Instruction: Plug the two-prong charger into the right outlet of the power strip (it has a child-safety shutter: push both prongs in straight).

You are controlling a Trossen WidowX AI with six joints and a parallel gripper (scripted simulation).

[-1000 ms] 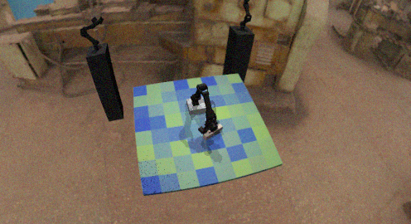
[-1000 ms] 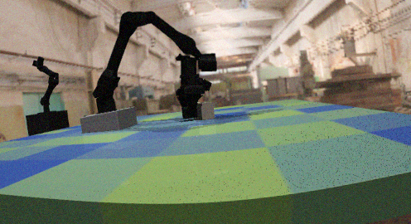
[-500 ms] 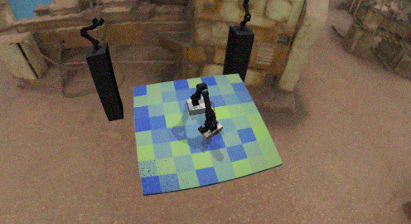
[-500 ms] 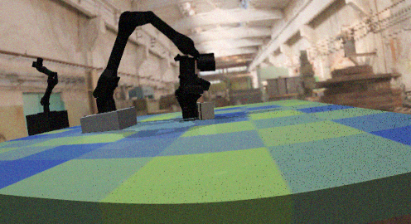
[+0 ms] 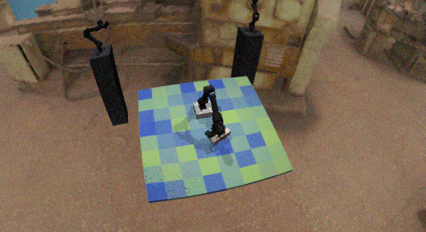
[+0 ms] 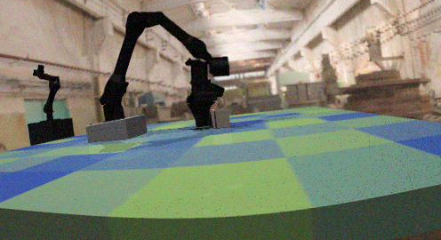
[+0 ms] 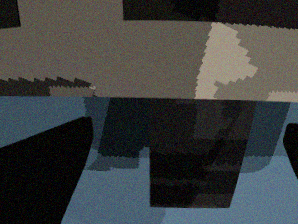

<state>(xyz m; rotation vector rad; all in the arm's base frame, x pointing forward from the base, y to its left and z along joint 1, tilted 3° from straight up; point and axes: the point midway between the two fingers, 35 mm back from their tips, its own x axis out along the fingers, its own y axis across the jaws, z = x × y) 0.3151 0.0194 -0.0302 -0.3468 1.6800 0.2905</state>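
The black two-prong charger lies 2 cm ahead of my gripper tip, 1 cm to the left of it and 1 cm above it.
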